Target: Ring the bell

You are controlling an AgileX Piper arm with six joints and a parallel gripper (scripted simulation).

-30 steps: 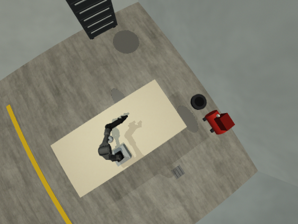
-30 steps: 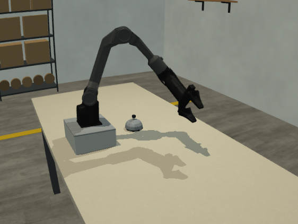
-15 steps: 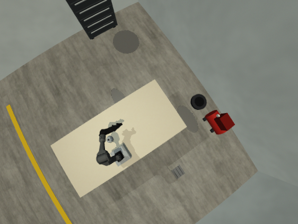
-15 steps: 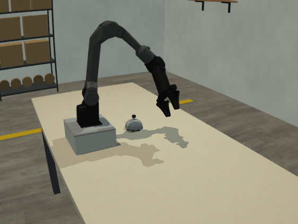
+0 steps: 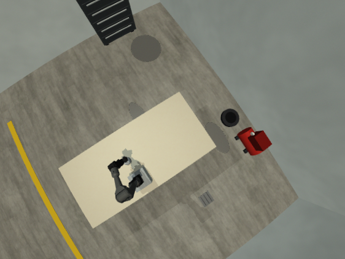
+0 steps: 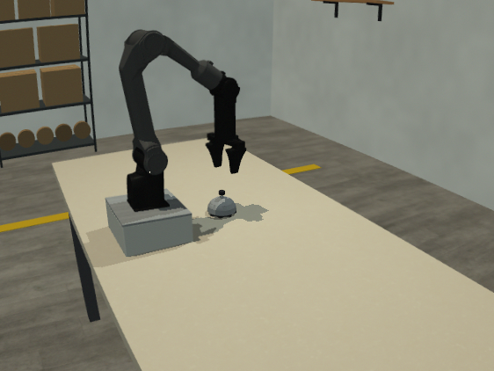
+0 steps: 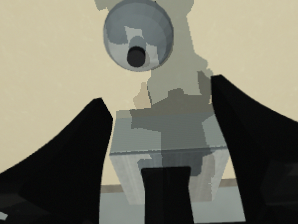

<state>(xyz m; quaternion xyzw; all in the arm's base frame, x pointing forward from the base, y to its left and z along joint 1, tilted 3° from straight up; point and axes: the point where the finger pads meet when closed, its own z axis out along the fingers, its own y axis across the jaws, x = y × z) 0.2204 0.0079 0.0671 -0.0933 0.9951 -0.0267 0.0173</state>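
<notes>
Now: hand 2 cm to the right of the bell button and 8 cm above it. From my hand the other things lie so: bell: 2 cm to the left, 10 cm below.
</notes>
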